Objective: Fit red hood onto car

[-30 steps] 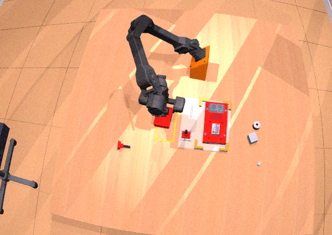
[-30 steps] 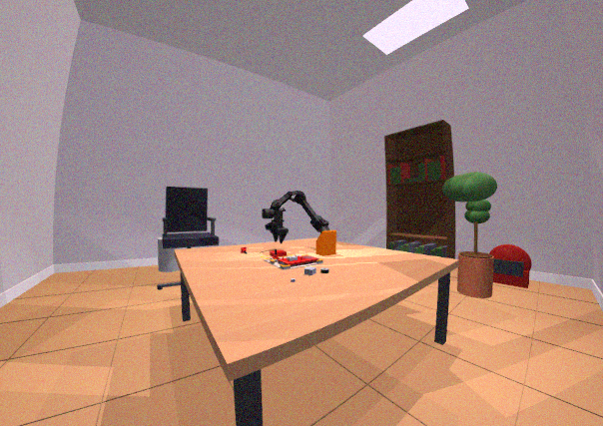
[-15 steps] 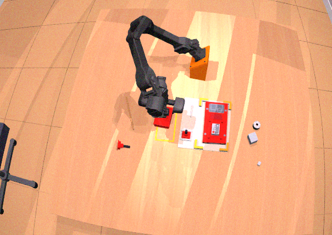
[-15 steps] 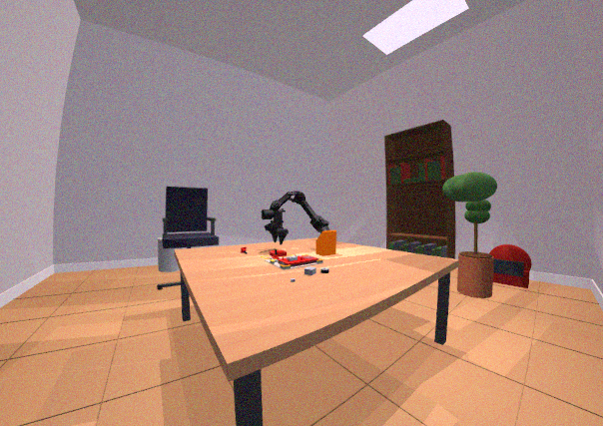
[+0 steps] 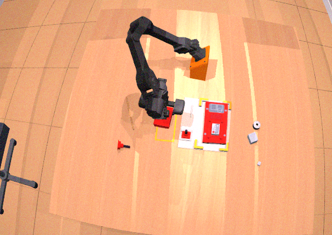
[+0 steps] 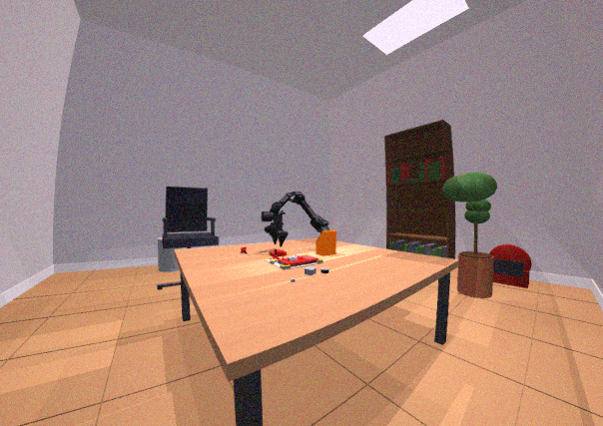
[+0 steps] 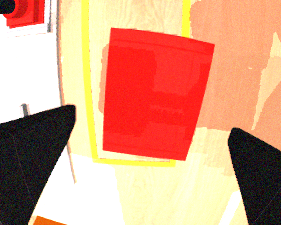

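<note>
The red hood lies 40 mm below my gripper tip.
</note>
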